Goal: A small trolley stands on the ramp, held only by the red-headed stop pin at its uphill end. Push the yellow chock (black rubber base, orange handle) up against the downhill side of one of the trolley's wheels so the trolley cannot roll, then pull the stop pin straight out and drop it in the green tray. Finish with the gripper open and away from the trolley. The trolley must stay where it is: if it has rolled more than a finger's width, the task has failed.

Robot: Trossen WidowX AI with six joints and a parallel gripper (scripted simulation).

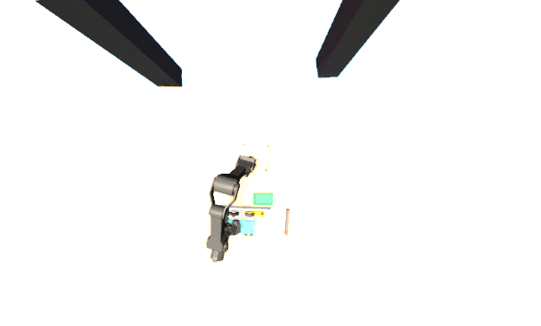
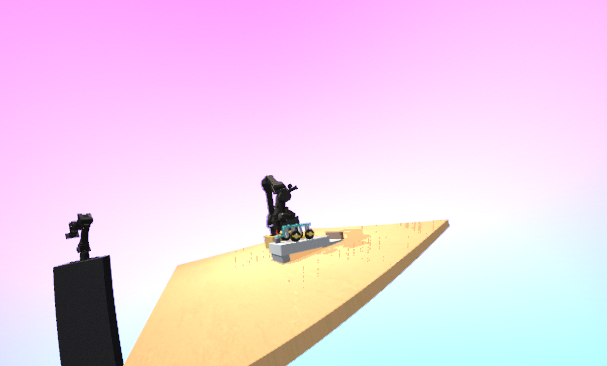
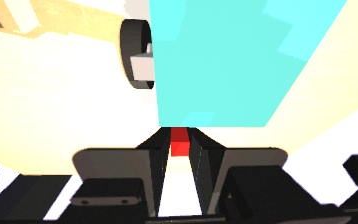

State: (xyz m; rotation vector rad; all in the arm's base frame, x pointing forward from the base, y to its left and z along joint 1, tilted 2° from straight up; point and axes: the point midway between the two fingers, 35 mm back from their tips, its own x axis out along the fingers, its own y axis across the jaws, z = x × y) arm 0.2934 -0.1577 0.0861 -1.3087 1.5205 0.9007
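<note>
Now: the yellow chock 190 mm to the left of my gripper tip and 50 mm below it. Also, from my gripper tip: green tray: 70 mm behind, 220 mm to the left, 140 mm below; then red-headed stop pin: right at my gripper tip; then cyan trolley: 40 mm ahead, 100 mm to the left, 20 mm below.
</note>
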